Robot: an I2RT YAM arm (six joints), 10 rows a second.
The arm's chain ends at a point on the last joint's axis. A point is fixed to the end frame.
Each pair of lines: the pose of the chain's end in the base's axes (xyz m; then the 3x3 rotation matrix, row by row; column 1 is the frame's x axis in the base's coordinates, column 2 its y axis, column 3 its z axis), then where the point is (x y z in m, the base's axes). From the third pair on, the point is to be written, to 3 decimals.
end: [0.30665, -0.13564, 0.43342], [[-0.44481, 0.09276, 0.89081], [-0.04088, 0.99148, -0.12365], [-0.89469, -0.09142, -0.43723]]
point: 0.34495 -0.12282 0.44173
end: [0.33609, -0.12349, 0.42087], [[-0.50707, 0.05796, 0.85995], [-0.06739, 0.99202, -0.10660], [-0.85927, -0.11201, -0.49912]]
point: 0.37452 -0.10951 0.42619
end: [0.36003, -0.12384, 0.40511], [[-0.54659, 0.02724, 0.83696], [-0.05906, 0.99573, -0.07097], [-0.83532, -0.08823, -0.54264]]
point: 0.398 -0.109 0.409
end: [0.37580, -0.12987, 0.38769], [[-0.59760, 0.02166, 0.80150], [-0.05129, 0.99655, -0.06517], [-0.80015, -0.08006, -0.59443]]
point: 0.414 -0.115 0.389
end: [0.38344, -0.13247, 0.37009], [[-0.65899, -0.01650, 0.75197], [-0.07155, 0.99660, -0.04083], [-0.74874, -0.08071, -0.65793]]
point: 0.421 -0.116 0.369
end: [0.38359, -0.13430, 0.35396], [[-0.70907, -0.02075, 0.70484], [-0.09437, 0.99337, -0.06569], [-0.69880, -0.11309, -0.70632]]
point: 0.421 -0.118 0.349
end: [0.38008, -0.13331, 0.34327], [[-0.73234, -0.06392, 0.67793], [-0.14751, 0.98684, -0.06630], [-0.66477, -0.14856, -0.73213]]
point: 0.417 -0.116 0.336
